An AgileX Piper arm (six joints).
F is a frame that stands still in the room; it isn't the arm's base.
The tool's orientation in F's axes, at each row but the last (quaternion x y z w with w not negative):
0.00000 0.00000 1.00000 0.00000
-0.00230 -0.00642 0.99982 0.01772
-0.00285 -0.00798 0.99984 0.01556
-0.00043 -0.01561 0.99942 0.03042
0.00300 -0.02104 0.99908 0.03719
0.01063 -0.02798 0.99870 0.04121
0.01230 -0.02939 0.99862 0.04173
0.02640 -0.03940 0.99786 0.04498
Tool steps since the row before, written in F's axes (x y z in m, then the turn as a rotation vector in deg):
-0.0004 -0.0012 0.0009 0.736 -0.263 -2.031
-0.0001 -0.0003 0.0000 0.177 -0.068 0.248
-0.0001 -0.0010 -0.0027 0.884 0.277 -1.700
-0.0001 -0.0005 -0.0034 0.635 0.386 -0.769
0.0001 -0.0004 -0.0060 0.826 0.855 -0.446
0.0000 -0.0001 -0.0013 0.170 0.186 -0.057
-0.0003 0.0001 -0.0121 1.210 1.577 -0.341
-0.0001 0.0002 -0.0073 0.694 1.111 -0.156
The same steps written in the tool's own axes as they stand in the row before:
0.0004 0.0012 0.0009 -0.736 0.263 -2.031
0.0001 0.0003 0.0000 -0.180 0.058 0.248
0.0001 0.0010 -0.0027 -0.866 -0.277 -1.709
0.0001 0.0006 -0.0034 -0.610 -0.400 -0.782
-0.0002 0.0006 -0.0060 -0.764 -0.895 -0.478
0.0000 0.0002 -0.0013 -0.156 -0.196 -0.064
0.0000 0.0006 -0.0121 -1.084 -1.651 -0.408
-0.0003 0.0004 -0.0073 -0.602 -1.155 -0.211

